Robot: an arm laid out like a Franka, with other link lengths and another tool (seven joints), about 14 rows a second.
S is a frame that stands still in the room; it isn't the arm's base.
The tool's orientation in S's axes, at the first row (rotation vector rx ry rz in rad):
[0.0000, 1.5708, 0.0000]
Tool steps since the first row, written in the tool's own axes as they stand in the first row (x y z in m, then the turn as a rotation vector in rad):
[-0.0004, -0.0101, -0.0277, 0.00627, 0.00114, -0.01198]
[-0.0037, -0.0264, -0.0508, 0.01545, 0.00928, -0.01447]
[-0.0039, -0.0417, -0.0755, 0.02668, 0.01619, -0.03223]
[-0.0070, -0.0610, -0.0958, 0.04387, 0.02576, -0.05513]
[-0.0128, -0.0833, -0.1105, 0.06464, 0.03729, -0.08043]
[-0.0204, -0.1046, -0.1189, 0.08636, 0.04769, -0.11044]
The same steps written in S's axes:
[-0.0277, -0.0101, 0.0004, -0.01198, 0.00114, -0.00627]
[-0.0508, -0.0264, 0.0037, -0.01447, 0.00928, -0.01545]
[-0.0755, -0.0417, 0.0039, -0.03223, 0.01619, -0.02668]
[-0.0958, -0.0610, 0.0070, -0.05513, 0.02576, -0.04387]
[-0.1105, -0.0833, 0.0128, -0.08043, 0.03729, -0.06464]
[-0.1189, -0.1046, 0.0204, -0.11044, 0.04769, -0.08636]

